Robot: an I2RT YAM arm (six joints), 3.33 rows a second.
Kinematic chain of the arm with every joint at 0, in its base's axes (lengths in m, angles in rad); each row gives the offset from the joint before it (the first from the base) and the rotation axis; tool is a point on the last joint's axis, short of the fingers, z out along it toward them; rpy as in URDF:
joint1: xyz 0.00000 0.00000 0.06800 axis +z
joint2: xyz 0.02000 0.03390 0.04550 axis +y
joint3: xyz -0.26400 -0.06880 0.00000 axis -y
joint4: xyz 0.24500 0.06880 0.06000 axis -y
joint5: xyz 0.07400 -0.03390 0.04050 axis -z
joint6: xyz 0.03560 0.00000 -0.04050 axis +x
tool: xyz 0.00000 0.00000 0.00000 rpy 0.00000 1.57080 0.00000
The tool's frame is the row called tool.
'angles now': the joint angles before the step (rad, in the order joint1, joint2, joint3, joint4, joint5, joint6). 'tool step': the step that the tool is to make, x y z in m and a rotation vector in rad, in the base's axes. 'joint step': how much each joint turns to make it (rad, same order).
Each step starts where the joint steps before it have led.
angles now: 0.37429 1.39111 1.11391 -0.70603 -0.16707 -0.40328
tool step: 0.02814 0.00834 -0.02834 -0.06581 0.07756 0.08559
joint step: -0.01022 0.16132 0.05632 -0.00898 -0.01969 -0.10107
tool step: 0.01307 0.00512 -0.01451 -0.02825 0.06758 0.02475
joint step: -0.00051 0.08890 0.04719 -0.03613 -0.00850 -0.02434
